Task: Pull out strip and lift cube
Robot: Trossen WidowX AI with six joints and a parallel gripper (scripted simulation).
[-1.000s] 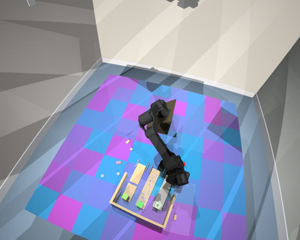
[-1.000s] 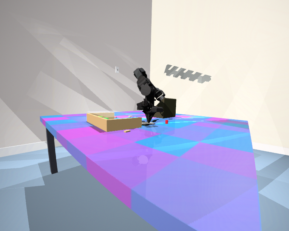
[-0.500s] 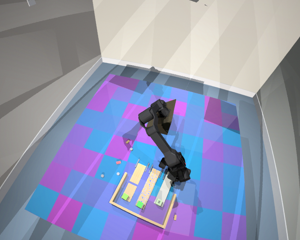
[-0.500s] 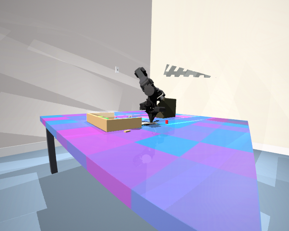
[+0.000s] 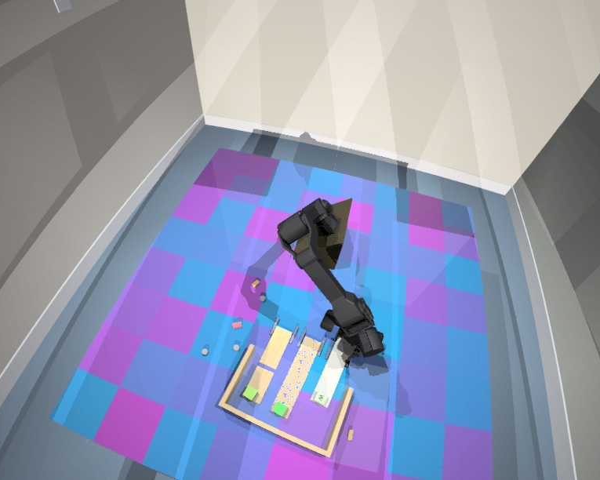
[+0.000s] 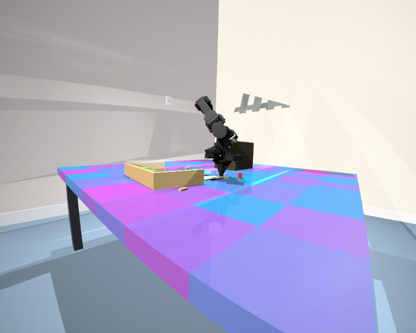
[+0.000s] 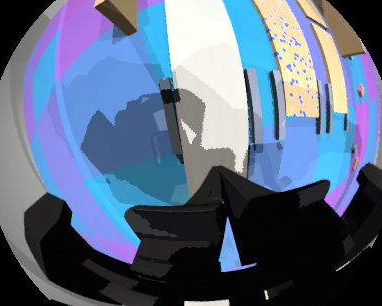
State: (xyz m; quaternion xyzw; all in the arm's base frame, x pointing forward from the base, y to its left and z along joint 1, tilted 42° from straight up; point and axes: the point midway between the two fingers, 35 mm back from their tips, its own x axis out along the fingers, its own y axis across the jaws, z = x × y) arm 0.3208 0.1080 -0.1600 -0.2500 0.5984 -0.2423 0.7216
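Now: gripper tip 6 cm to the right of the red cylinder, 6 cm past it and 1 cm below it. From my gripper tip the other things lie so: pink block (34 cm to the right, 10 cm ahead); labelled cube (20 cm ahead, 2 cm above, 1 cm to the right); white strip (9 cm ahead).
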